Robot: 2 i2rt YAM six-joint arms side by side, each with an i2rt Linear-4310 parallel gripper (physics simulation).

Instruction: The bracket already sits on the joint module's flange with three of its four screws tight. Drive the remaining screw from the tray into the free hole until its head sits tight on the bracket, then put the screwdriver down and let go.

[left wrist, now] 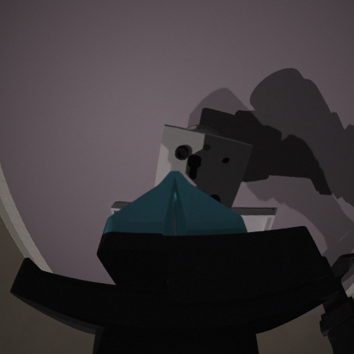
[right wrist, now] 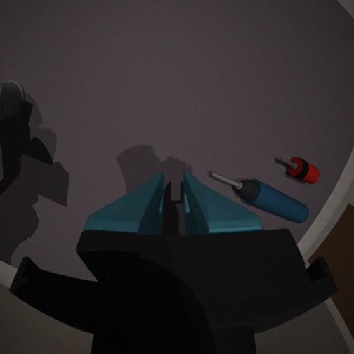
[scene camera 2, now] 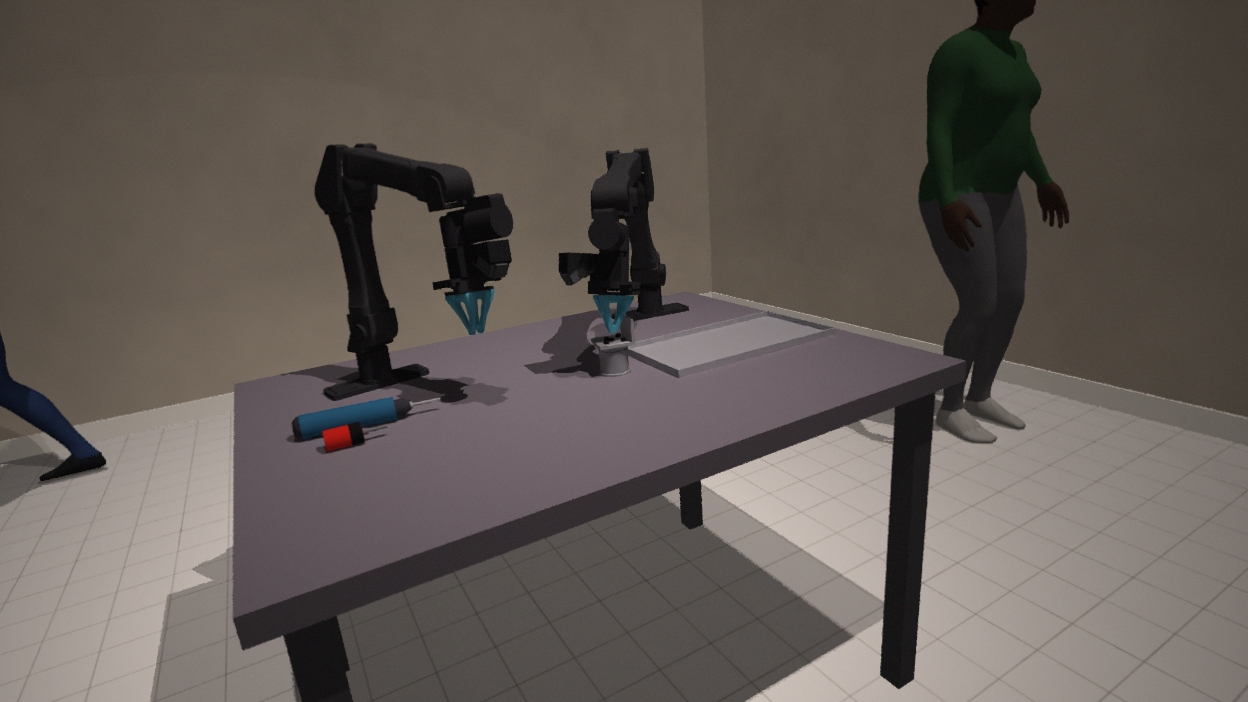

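Seen in the pictures: left gripper, fingertip midpoint: [scene camera 2: 612, 333]; right gripper, fingertip midpoint: [scene camera 2: 476, 333]; left arm's base, link origin: [scene camera 2: 650, 314]; right arm's base, link origin: [scene camera 2: 378, 383].
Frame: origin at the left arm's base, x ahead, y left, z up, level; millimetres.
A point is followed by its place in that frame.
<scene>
The bracket [scene camera 2: 611, 345] @(y -282, x 404, z 66 mm) [left wrist: 170, 140] sits on the grey joint module [scene camera 2: 614, 361] @(y -276, x 399, z 31 mm). In the left wrist view, a dark screw [left wrist: 194, 162] is near the bracket's middle, dark screw heads [left wrist: 182, 152] [left wrist: 215, 198] show beside it, and a dark hole [left wrist: 226, 160] is at the right. My left gripper [scene camera 2: 614, 332] @(y -271, x 390, z 85 mm) [left wrist: 174, 178] is shut and empty, tips close above the bracket, hiding part of it. My right gripper [scene camera 2: 475, 332] @(y -530, x 396, z 132 mm) [right wrist: 173, 178] is shut with a narrow empty gap, high above the table. A blue screwdriver [scene camera 2: 349, 418] @(y -760, x 391, z 26 mm) [right wrist: 280, 201] and a shorter red one [scene camera 2: 337, 437] @(y -780, x 462, z 24 mm) [right wrist: 311, 173] lie on the table.
The shallow grey tray [scene camera 2: 679, 372] @(y -179, x 480, z 11 mm) [left wrist: 268, 211] lies right of the module in scene camera 2, close beside it. The table [scene camera 2: 488, 454] @(y -576, x 606, z 0 mm) has its near edge well in front of the tools. A person in green [scene camera 2: 986, 113] stands beyond the table's right end.
</scene>
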